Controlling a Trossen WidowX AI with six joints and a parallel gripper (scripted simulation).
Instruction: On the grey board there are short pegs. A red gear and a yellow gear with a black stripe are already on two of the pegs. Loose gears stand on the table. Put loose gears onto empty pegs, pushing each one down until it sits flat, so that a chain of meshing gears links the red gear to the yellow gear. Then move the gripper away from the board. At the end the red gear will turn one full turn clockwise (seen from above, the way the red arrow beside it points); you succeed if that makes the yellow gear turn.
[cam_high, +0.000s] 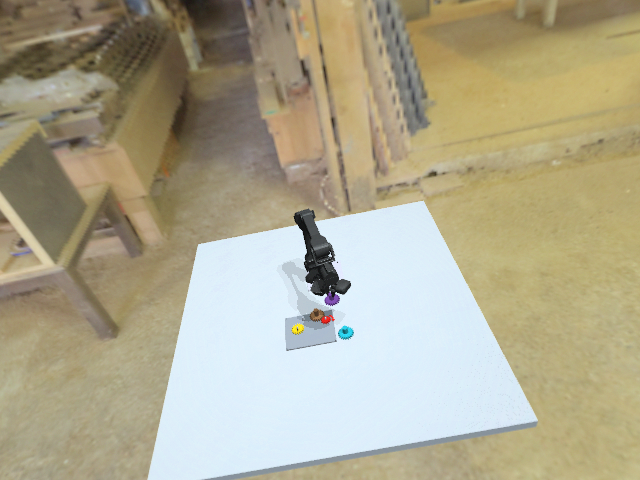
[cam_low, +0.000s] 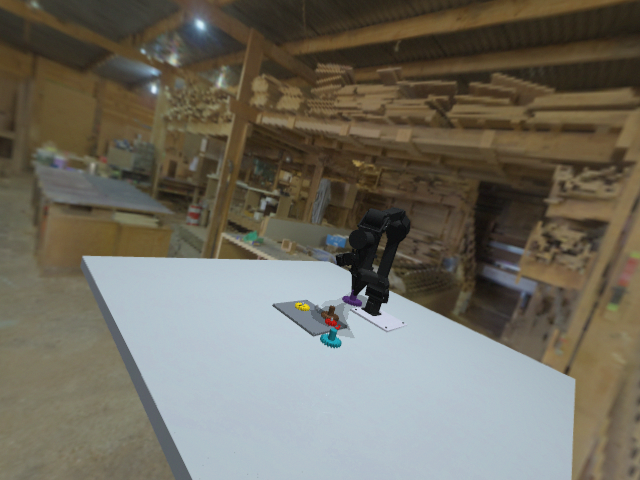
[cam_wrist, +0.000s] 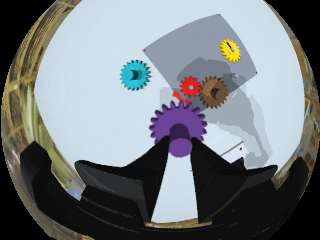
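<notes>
Right now my gripper tip is 160 mm to the left of the yellow gear, 120 mm above it and 40 mm short of it. Also, from my gripper tip: red arrow (120 mm below, 20 mm to the right, 10 mm ahead); purple gear (10 mm below); red gear (120 mm below, 40 mm to the right, 20 mm ahead).
</notes>
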